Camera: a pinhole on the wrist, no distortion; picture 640 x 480 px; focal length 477.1 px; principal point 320.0 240.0 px. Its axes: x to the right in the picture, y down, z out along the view. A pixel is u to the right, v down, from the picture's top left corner.
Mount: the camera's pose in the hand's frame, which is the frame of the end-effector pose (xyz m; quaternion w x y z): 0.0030 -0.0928 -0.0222 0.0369 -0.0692 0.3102 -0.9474
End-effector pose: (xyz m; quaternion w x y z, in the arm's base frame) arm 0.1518 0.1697 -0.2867 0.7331 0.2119 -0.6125 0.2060
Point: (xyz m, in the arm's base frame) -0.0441 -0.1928 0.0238
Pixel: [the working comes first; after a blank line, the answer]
In the camera's frame: -0.1963 -0.1879 0.4318

103.2 32.4
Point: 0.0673 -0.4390 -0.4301
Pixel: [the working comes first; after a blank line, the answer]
In the camera's frame: 0.2681 0.0498 0.5151

568.3 286.1
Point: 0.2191 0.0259 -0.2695
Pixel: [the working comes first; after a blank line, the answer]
In the camera's frame: -0.0061 0.0205 0.0804

284.0 361.7
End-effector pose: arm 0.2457 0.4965 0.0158 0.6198 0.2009 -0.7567 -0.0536
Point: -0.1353 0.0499 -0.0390
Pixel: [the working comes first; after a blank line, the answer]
In the camera's frame: -0.0888 -0.0818 0.5468

242.5 168.6
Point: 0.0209 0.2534 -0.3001
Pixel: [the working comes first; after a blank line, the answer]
In the camera's frame: 0.2247 -0.0671 0.3584

619.1 150.6
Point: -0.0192 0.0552 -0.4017
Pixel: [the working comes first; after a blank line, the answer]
In the camera's frame: 0.2715 0.0414 0.5514

555.0 275.8
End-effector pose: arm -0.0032 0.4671 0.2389 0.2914 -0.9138 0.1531 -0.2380
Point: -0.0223 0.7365 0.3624
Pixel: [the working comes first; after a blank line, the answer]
In the camera's frame: 0.1146 0.1226 0.1351

outside the picture
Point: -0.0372 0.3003 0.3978
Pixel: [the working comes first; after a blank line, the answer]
In the camera's frame: -0.1271 0.0066 -0.2112

behind the camera
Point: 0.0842 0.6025 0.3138
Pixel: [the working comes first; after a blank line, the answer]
In the camera's frame: -0.0229 0.0128 0.1085

219.5 296.1
